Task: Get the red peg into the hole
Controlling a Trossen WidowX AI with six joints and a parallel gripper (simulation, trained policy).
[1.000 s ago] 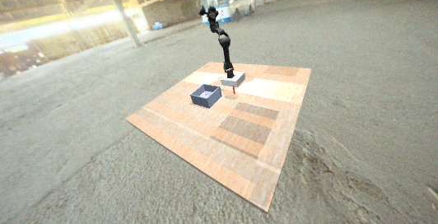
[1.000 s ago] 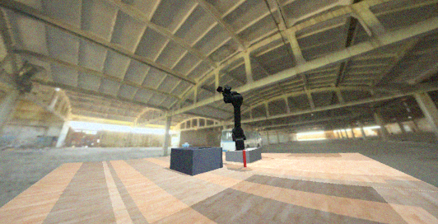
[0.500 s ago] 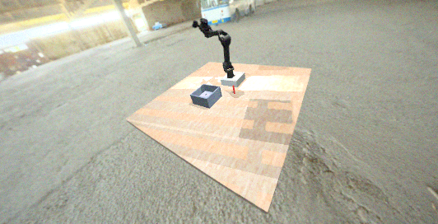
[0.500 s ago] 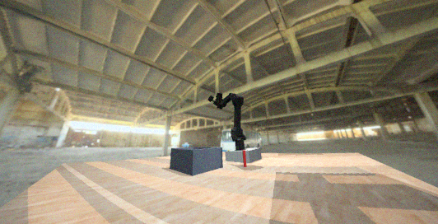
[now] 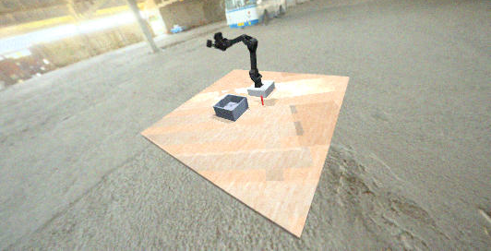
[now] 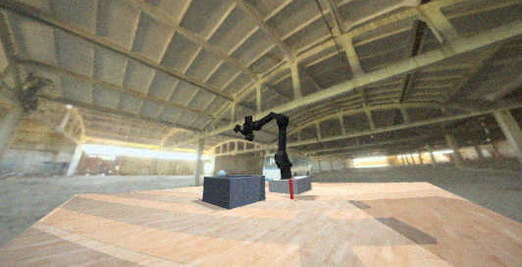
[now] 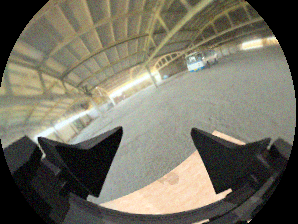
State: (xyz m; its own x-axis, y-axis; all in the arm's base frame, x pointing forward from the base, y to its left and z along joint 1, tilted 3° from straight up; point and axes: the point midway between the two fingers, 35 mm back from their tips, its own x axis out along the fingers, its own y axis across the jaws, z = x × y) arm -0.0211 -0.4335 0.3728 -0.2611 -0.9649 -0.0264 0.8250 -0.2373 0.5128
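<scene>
Right now the red peg is 180 mm ahead of my gripper tip, 620 mm to the left of it and 380 mm below it. From my gripper tip the other things lie so: dark box: 350 mm ahead, 450 mm to the left, 390 mm below; then grey plate: 350 mm ahead, 450 mm to the left, 370 mm below.
</scene>
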